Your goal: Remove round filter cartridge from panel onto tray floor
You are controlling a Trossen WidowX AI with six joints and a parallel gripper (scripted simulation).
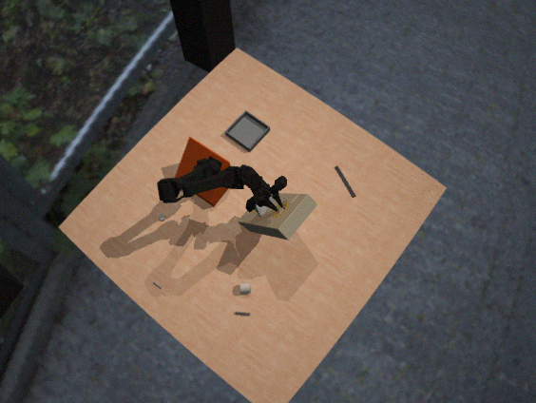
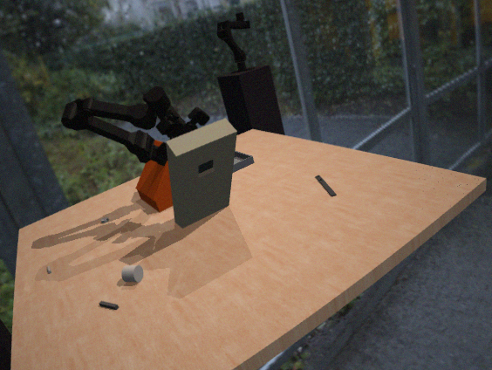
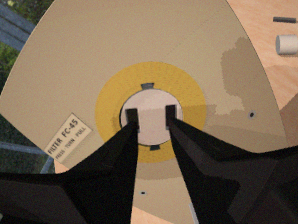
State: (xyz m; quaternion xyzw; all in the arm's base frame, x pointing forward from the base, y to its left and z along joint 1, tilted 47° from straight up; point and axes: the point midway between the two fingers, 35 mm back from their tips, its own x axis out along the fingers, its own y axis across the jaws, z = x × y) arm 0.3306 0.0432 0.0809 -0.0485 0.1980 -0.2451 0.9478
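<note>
Now: gripper tip 20 mm short of the round filter cartridge and 10 mm above it. From my gripper tip the other things lie so: grey tray: 390 mm behind, 320 mm to the left, 240 mm below; beige service panel: 90 mm below, 30 mm behind.
</note>
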